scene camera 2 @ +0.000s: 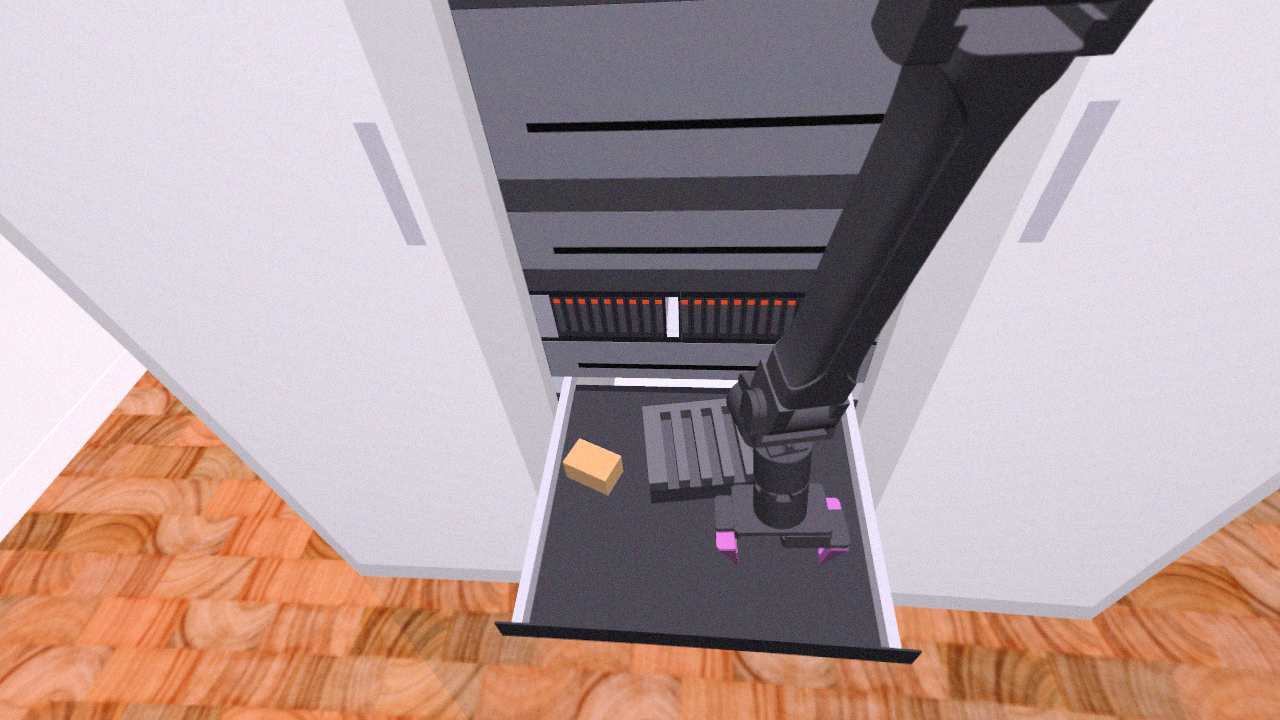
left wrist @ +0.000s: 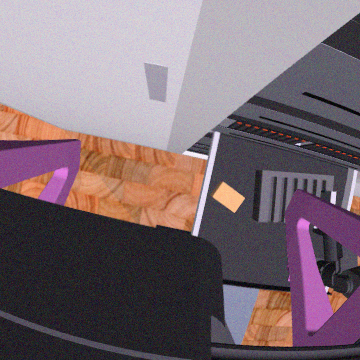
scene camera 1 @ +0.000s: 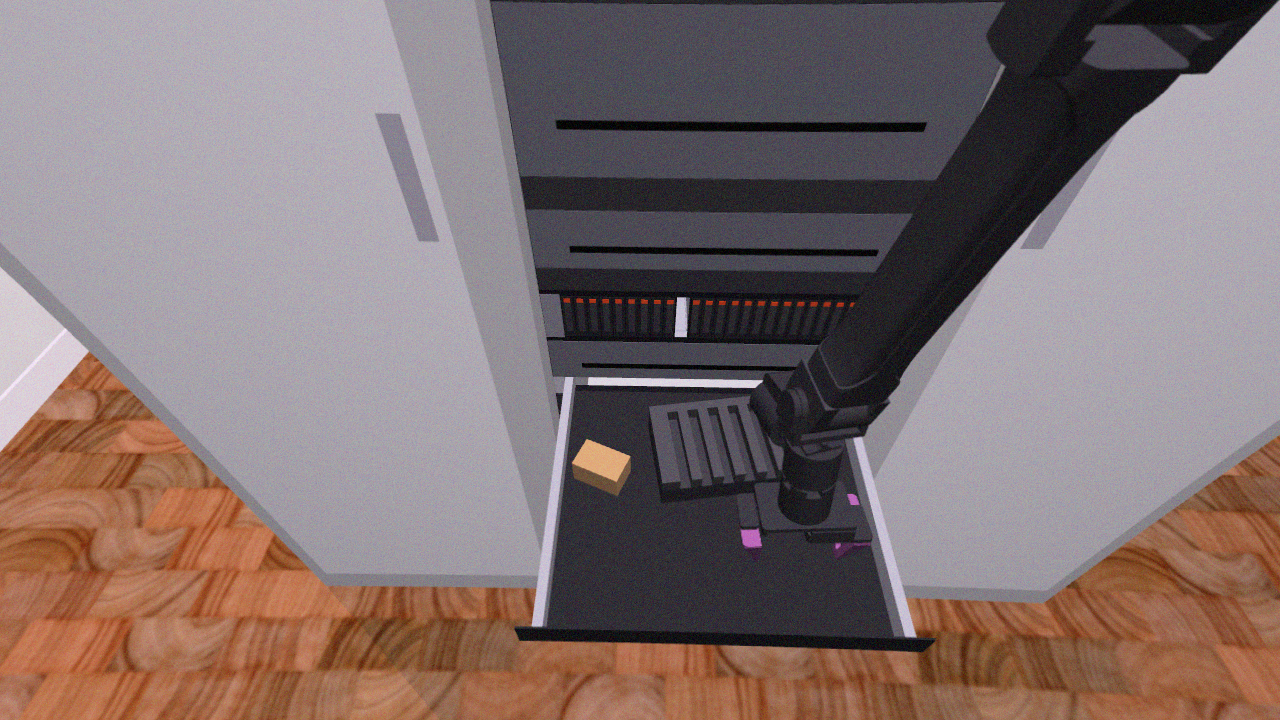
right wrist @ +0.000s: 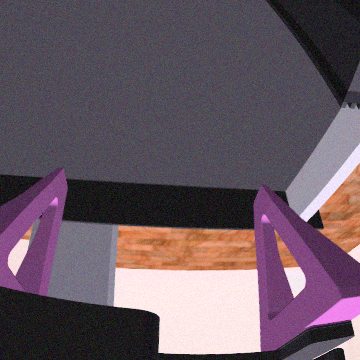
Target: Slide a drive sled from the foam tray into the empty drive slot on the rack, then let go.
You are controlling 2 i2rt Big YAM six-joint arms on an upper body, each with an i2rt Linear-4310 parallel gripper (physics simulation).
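Places are measured from the left arm's base along level axes (x ahead, y left, z up), in centimetres.
Pixels of known places: left gripper, fingertip midpoint: (left wrist: 188, 177); right gripper, fingertip midpoint: (scene camera 2: 777, 560) (scene camera 1: 794, 556) (right wrist: 161, 185).
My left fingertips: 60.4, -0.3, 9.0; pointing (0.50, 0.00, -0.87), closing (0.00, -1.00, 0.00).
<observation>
Behind a point stands the place of what it marks, as x, y, z.
The grey slotted foam tray (scene camera 1: 664, 452) @(58.0, -25.5, -49.1) (scene camera 2: 657, 452) @(58.0, -26.0, -49.1) (left wrist: 260, 197) @(59.1, -24.4, -49.1) lies in the open drawer. The drive sled (left wrist: 333, 197) @(63.1, -42.4, -43.5) shows as a small white part at the tray's right end in the left wrist view; my right arm hides it in both scene views. A pale upright strip (scene camera 1: 681, 317) @(76.8, -27.9, -41.2) (scene camera 2: 673, 317) @(76.7, -27.6, -41.2), which looks like the empty slot, breaks the row of red-tipped drives (scene camera 1: 617, 318) @(72.7, -18.6, -37.5) (scene camera 2: 608, 318) @(72.6, -18.7, -37.5). My right gripper (scene camera 1: 799, 548) @(43.2, -41.3, -48.7) (scene camera 2: 778, 553) @(43.2, -41.3, -48.7) (right wrist: 161, 185) @(43.2, -41.3, -48.7) is open and empty, low over the drawer in front of the tray. My left gripper (left wrist: 188, 177) @(60.4, -0.3, 9.0) is open and empty, away from the tray.
The drawer (scene camera 1: 716, 637) @(34.8, -31.6, -52.4) (scene camera 2: 698, 642) @(34.8, -32.1, -53.1) (right wrist: 175, 207) @(35.0, -43.2, -52.4) has raised side walls; the right one is near my right gripper. An orange block (scene camera 1: 601, 465) @(56.6, -16.8, -50.6) (scene camera 2: 592, 465) @(56.5, -16.9, -50.5) (left wrist: 229, 197) @(57.4, -16.9, -50.5) lies left of the tray. Cabinet doors (scene camera 1: 223, 313) @(70.8, 34.9, -36.1) (scene camera 2: 223, 313) @(70.8, 37.0, -35.5) flank the rack. A dark shape at the right wrist view's upper right is unclear.
</observation>
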